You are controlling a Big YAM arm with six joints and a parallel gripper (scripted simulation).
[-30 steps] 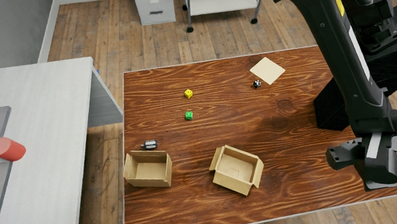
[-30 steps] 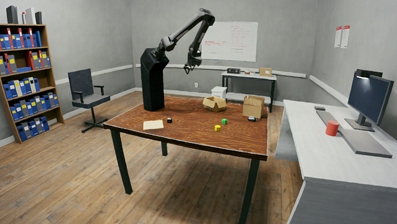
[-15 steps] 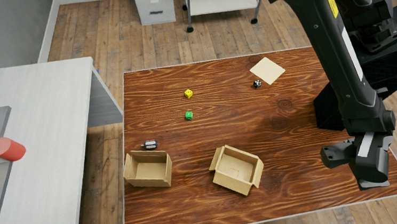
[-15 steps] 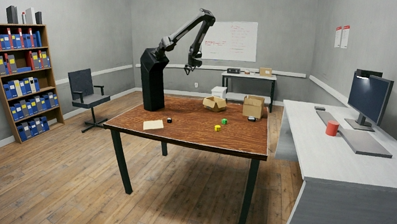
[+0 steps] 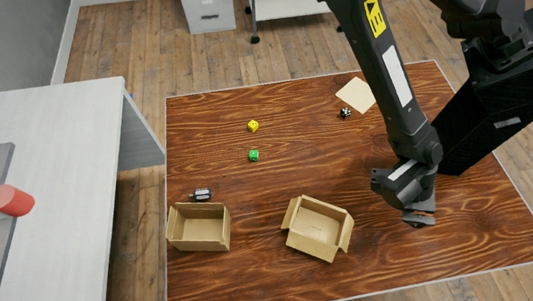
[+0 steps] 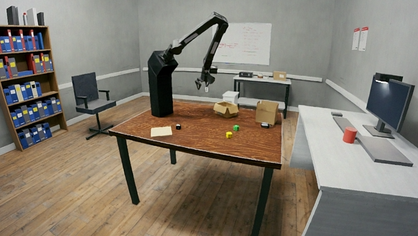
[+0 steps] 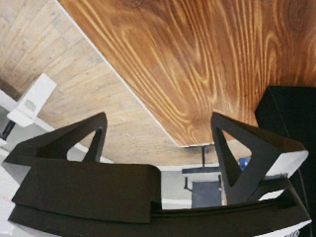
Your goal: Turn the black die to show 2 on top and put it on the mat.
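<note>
Right now the black die is 46 cm to the right of my hand, 19 cm below it and 3 cm behind it. The rest, counted from my hand: yellow die (48 cm to the right, 34 cm ahead, 19 cm below); then mat (54 cm to the right, 21 cm below, 12 cm behind); then green die (36 cm to the right, 36 cm ahead, 19 cm below).
</note>
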